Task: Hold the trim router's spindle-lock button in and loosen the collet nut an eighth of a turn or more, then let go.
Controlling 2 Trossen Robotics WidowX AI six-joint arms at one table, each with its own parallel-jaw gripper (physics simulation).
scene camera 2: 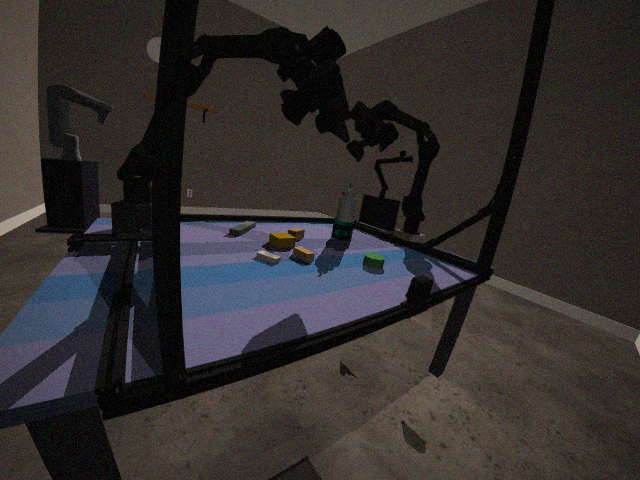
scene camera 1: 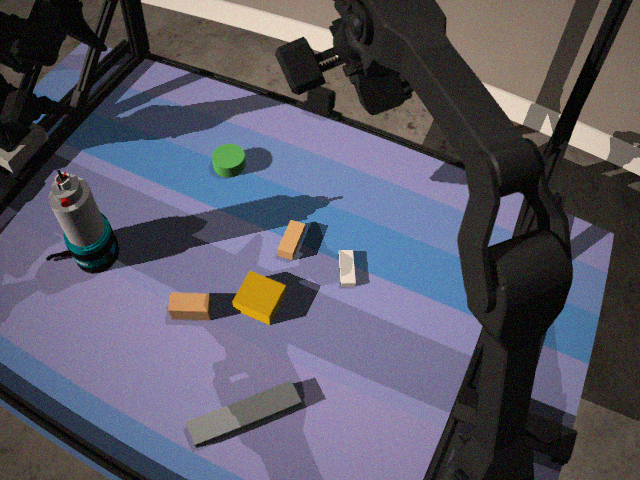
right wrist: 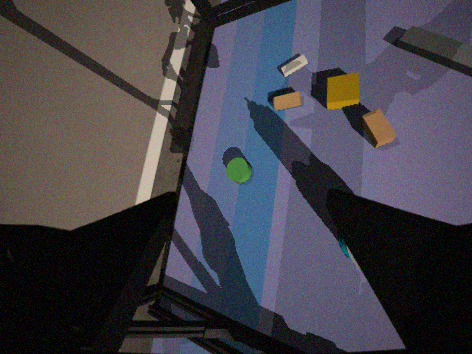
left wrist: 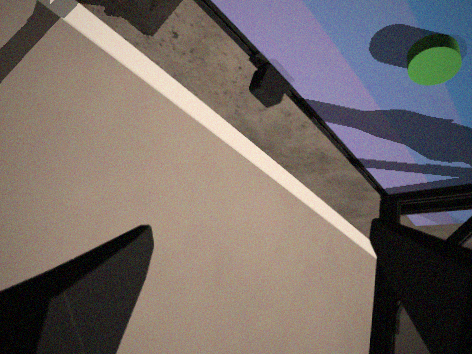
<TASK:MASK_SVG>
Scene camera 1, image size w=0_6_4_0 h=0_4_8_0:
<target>my left gripper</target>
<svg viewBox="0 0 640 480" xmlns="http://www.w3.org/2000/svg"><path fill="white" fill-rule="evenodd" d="M275 56L294 94L300 95L325 84L322 72L345 63L346 65L342 66L345 76L348 76L351 84L355 86L359 101L369 114L380 114L398 107L405 100L412 98L412 91L414 89L401 73L394 71L370 77L365 76L362 61L349 56L340 45L338 30L343 20L342 17L332 21L333 25L329 26L333 36L332 48L315 55L308 41L303 36L278 47Z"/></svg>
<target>my right gripper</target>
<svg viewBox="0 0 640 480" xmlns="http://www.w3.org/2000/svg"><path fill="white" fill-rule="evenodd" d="M81 1L36 0L28 19L19 18L19 16L13 13L8 15L1 11L7 25L7 35L3 46L0 48L0 63L12 68L17 73L23 73L18 90L8 93L2 109L0 120L5 126L15 130L29 128L32 121L38 120L41 114L84 115L84 111L53 101L46 96L37 98L36 94L33 93L42 66L52 66L55 64L61 45L67 35L102 52L107 51L108 48L84 20L82 14L83 3Z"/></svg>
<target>trim router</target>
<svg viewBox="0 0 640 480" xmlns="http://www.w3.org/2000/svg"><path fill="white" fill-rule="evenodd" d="M59 169L57 170L58 175L55 176L55 181L51 186L49 204L64 231L64 241L69 251L51 254L46 260L49 261L52 258L61 256L73 256L79 268L87 273L95 274L106 271L116 262L119 255L116 235L114 236L106 216L100 213L88 183L74 174L61 172Z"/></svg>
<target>green disc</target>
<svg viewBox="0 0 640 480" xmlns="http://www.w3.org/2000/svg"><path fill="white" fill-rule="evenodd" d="M221 145L212 154L214 171L222 177L235 177L242 173L246 165L244 150L235 144Z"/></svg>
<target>yellow block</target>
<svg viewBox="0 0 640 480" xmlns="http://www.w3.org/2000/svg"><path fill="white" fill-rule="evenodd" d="M249 271L232 301L234 310L270 325L286 295L286 285Z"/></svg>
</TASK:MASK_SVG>
